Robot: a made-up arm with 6 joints. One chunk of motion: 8 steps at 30 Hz.
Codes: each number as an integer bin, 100 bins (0 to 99) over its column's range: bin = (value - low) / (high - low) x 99, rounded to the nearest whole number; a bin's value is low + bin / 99 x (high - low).
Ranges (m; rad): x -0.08..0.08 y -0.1..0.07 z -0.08..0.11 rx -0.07..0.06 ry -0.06..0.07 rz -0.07..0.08
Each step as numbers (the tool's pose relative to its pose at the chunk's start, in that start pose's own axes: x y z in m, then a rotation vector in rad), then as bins.
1 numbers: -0.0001 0.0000 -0.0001 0.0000 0.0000 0.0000
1 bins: 49 58 42 53 46 46
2 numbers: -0.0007 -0.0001 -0.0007 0.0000 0.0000 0.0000
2 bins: 49 58 41 53 46 46
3 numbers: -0.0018 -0.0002 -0.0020 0.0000 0.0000 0.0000
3 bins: 48 58 41 53 46 46
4 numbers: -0.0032 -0.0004 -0.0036 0.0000 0.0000 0.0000
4 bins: 48 58 40 53 46 46
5 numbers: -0.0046 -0.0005 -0.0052 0.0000 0.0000 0.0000
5 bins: 47 58 39 53 46 46
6 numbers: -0.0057 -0.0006 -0.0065 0.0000 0.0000 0.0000
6 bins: 46 58 38 53 46 46
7 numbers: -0.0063 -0.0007 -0.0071 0.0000 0.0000 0.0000
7 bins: 46 58 38 53 46 46
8 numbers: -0.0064 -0.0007 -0.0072 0.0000 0.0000 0.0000
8 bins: 46 58 38 53 46 46
